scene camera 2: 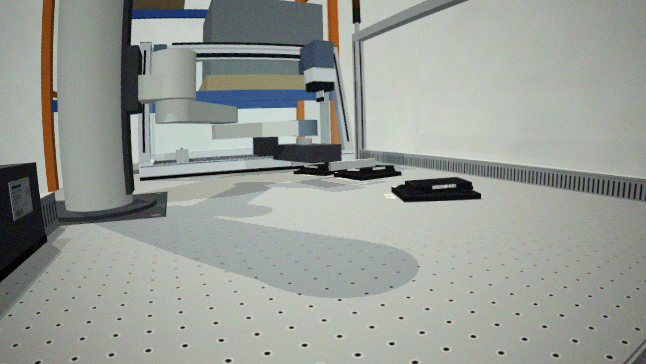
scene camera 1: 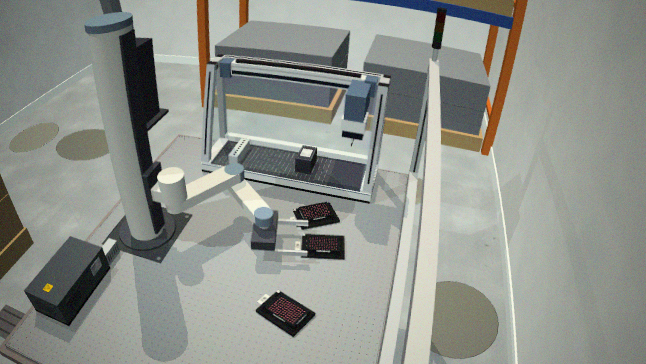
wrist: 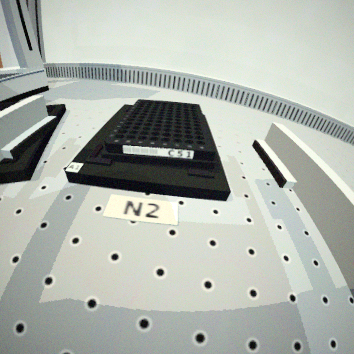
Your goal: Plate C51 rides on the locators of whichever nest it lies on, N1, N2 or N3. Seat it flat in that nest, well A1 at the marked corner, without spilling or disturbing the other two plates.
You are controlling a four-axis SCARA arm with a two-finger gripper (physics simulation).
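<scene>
Black plate C51 (scene camera 1: 323,243) (wrist: 160,125) lies on nest N2 (wrist: 150,186), the middle nest, its C51 label toward the wrist camera. In the wrist view a dark step shows under its near edge, and more nest shows on its left than on its right. How far it rides up is hard to tell. The nest's A1 mark (wrist: 75,167) is at the near left corner. The plate's own well A1 cannot be made out. My gripper (scene camera 1: 307,238) (wrist: 155,116) is open and empty, its fingers wide apart on either side of N2's near end. In scene camera 2 one finger hides part of N2.
One other plate (scene camera 1: 316,211) lies on the back nest, close to my left finger. Another plate (scene camera 1: 286,309) (scene camera 2: 438,184) lies on the front nest. A gantry machine (scene camera 1: 295,187) stands behind, a dark box (scene camera 1: 67,272) at left, a rail (scene camera 1: 422,280) at right.
</scene>
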